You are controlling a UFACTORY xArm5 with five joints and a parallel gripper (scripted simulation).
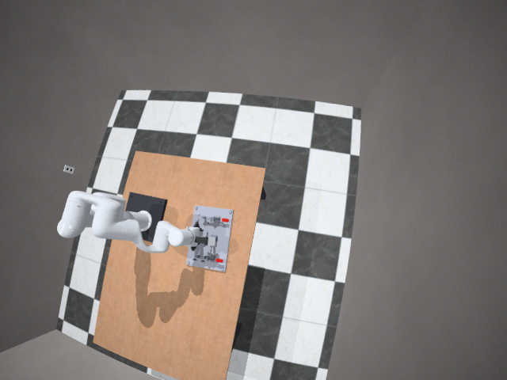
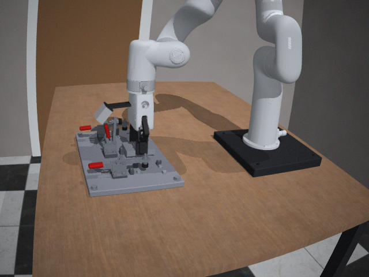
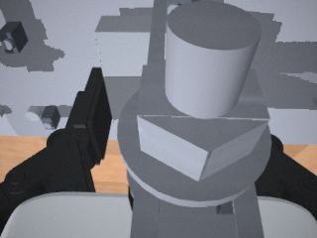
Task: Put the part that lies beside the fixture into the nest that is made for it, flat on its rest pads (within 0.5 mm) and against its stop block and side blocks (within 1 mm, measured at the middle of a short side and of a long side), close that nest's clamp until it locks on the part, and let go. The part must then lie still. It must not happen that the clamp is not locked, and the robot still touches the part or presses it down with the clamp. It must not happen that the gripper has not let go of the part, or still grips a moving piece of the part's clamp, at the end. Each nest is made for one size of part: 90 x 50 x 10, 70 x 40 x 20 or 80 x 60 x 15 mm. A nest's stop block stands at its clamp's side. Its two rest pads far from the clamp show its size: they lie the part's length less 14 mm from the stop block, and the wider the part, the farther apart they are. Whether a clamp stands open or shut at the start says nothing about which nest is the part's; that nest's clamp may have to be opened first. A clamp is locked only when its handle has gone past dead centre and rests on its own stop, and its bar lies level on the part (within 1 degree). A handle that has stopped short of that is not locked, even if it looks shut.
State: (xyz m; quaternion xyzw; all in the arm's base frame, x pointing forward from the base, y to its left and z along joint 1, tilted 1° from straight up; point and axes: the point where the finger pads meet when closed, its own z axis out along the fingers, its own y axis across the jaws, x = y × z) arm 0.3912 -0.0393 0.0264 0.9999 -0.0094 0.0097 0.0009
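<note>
The grey rectangular part lies 1 cm below my hand. Also, from my hand: grey fixture plate: 5 cm ahead, 4 cm below.
</note>
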